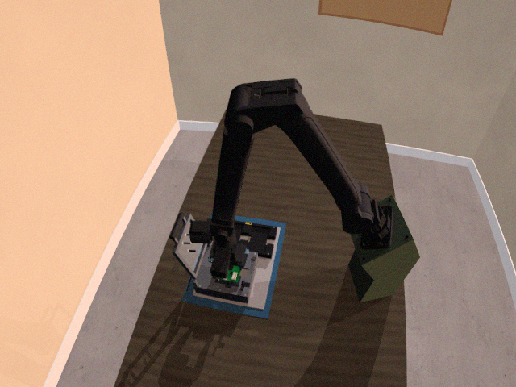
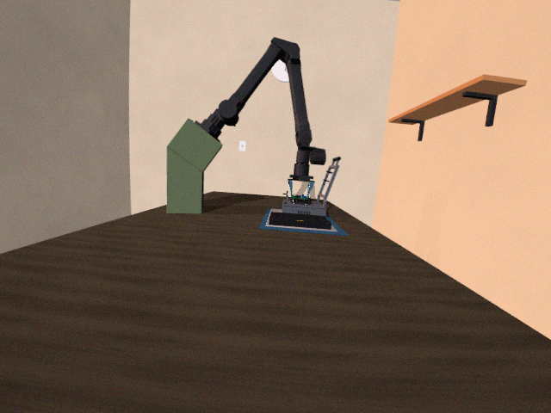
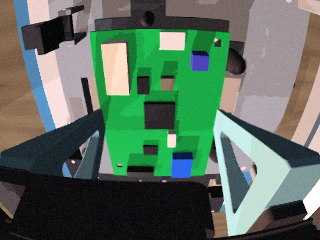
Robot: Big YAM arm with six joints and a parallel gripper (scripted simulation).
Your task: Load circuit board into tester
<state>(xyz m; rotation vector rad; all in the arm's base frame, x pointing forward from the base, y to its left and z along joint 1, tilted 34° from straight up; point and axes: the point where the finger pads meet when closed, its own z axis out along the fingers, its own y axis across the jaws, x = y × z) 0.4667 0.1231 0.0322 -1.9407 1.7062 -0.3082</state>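
Right now the green circuit board is right at my hand. Also, from my hand: black latch hook 70 mm behind, 40 mm to the left; then tester lid 120 mm ahead, 20 mm to the left, 90 mm above.
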